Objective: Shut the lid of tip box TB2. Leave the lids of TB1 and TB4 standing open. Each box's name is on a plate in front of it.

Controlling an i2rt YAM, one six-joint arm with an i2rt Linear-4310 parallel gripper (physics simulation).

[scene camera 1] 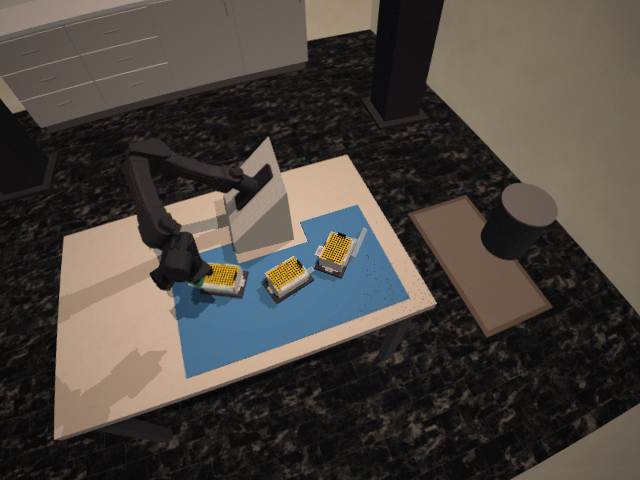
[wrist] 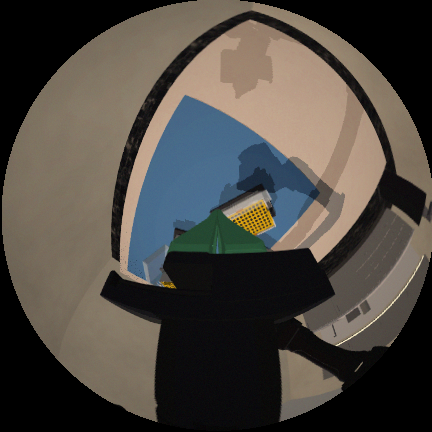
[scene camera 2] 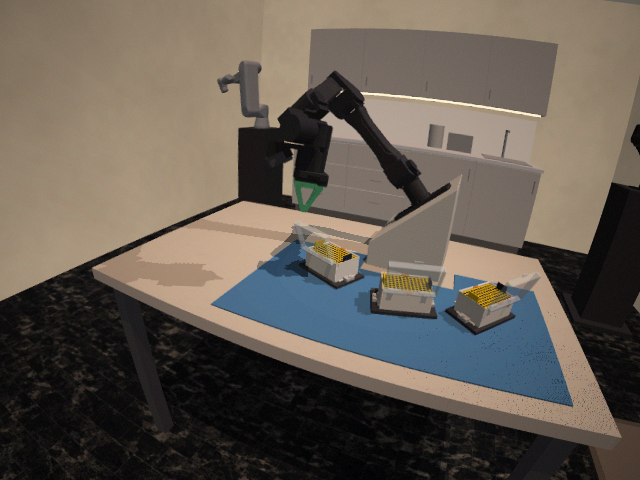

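Seen in the pictures: gripper, fingertip midpoint: (scene camera 1: 200,286) (wrist: 216,214) (scene camera 2: 303,211); arm's base at its link origin: (scene camera 1: 254,188) (scene camera 2: 423,203).
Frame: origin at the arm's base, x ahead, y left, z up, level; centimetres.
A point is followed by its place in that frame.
Note:
Three white tip boxes with yellow racks stand on dark bases; I cannot read their name plates, so I cannot tell which is TB2. The left box (scene camera 1: 221,279) {x 26.6, y -18.6, z -11.9 cm} (scene camera 2: 332,264) (wrist: 255,220) {x 23.6, y -20.5, z -12.0 cm} has a clear lid (scene camera 2: 311,232) {x 33.3, y -21.2, z -3.8 cm} standing open, tilted. The middle box (scene camera 1: 287,276) (scene camera 2: 405,297) {x 37.1, y 4.3, z -11.5 cm} has its clear lid (scene camera 2: 416,269) {x 39.4, y 5.7, z -3.7 cm} raised behind it. The right box (scene camera 1: 336,253) (scene camera 2: 483,307) {x 33.3, y 21.8, z -11.6 cm} has its lid (scene camera 1: 360,242) {x 31.8, y 29.3, z -3.5 cm} (scene camera 2: 522,285) {x 33.0, y 28.5, z -4.4 cm} (wrist: 155,262) open, leaning outward. My gripper (scene camera 2: 303,210) {x 35.3, y -22.6, z 1.6 cm} (wrist: 216,214) {x 35.3, y -22.6, z 1.6 cm} is shut and empty, its green fingertips above the left box's lid in scene camera 2.
The boxes stand on a blue mat (scene camera 1: 248,330) {x 44.8, y -13.6, z -17.7 cm} (scene camera 2: 361,330) {x 45.5, y -2.2, z -17.7 cm} (wrist: 180,150) {x 47.5, y -23.0, z -17.7 cm} on the table (scene camera 1: 108,335) {x 33.0, y -61.0, z -18.0 cm} (scene camera 2: 170,289) {x 55.8, y -48.7, z -18.0 cm} (wrist: 310,90) {x 31.6, y -59.0, z -18.0 cm}. A pale wedge-shaped stand (scene camera 1: 263,227) {x 13.9, y -0.2, z -6.1 cm} (scene camera 2: 413,242) {x 13.9, y 0.8, z -8.0 cm} carries the arm behind the boxes. In scene camera 1 a dark round bin (scene camera 1: 509,232) stands on the floor at the right.

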